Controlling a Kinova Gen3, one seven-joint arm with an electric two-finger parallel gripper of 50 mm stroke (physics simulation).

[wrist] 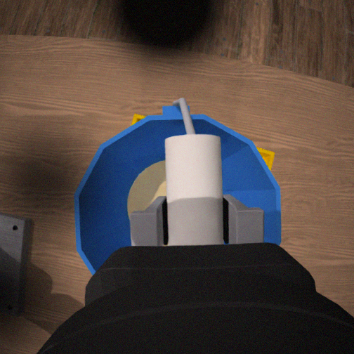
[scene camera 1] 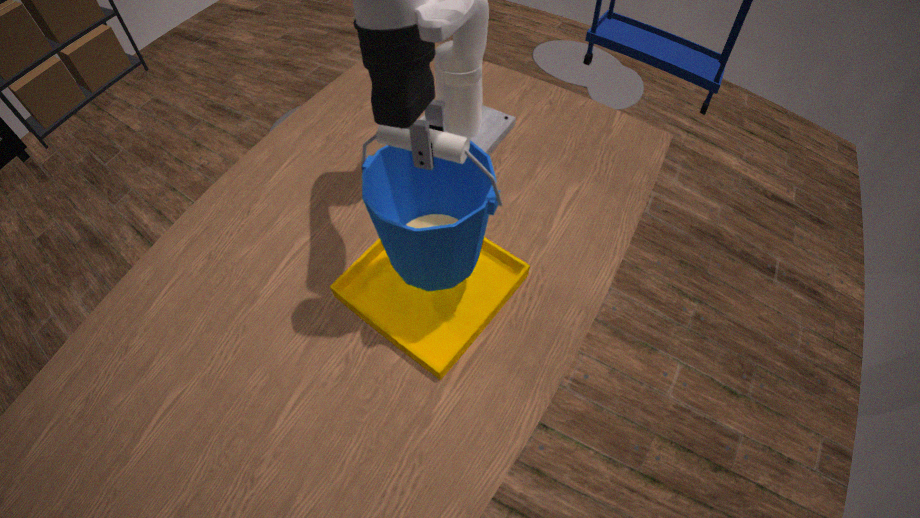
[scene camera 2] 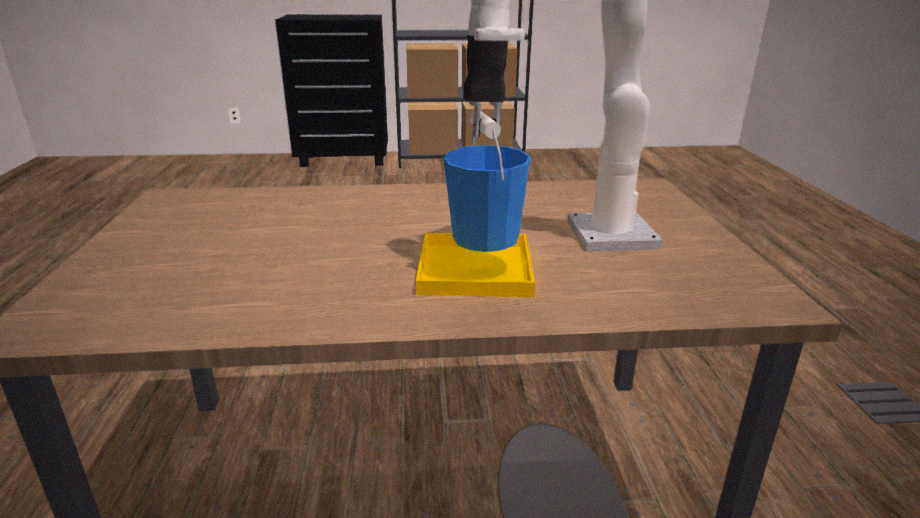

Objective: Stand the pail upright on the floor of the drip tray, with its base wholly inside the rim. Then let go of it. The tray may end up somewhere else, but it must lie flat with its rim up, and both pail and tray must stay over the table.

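Frame: origin at the arm's base, x ahead, y left, z up, level; millimetres.
Where they show: gripper, between the fingertips: (scene camera 1: 430, 157) (scene camera 2: 485, 136); arm's base, origin of its link: (scene camera 1: 459, 126) (scene camera 2: 610, 226).
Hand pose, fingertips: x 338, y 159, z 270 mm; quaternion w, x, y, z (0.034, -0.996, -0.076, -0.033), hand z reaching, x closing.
Things, the pixels of their top centre, and the offset from my fingertips. "spot": a spot on its surface instead. Level surfaces: height alone.
- blue pail, a spot on its surface: (scene camera 1: 430, 250) spot: 60 mm ahead, 31 mm left, 96 mm down
- pail's white handle grip, centre of its top: (scene camera 1: 421, 130) (scene camera 2: 484, 115) 0 mm ahead, 10 mm right, 38 mm up
- yellow drip tray, centre of its top: (scene camera 1: 429, 276) (scene camera 2: 475, 255) 13 mm ahead, 13 mm right, 261 mm down
- wooden table, height of its surface: 294 mm down
The blue pail (scene camera 1: 430, 250) (scene camera 2: 487, 199) (wrist: 115, 150) hangs upright from its handle above the yellow drip tray. A pale round patch shows inside on its bottom. My gripper (scene camera 1: 430, 138) (scene camera 2: 486, 122) (wrist: 194, 212) is shut on the pail's white handle grip (scene camera 1: 450, 144) (scene camera 2: 490, 128) (wrist: 193, 165), above the pail's mouth. The yellow drip tray (scene camera 1: 412, 321) (scene camera 2: 475, 286) (wrist: 267, 157) lies flat on the table, rim up. The pail's shadow falls on the tray floor, and the base looks a little above it. In the wrist view the pail hides most of the tray.
The wooden table (scene camera 1: 212, 360) (scene camera 2: 257, 283) (wrist: 55, 75) carries the arm's grey base plate (scene camera 1: 498, 125) (scene camera 2: 621, 243) (wrist: 12, 260), behind the tray in the first scene view and to its right in the second. A shelf rack (scene camera 2: 397, 128), a black cabinet (scene camera 2: 334, 96) and a blue cart (scene camera 1: 656, 48) stand off the table.
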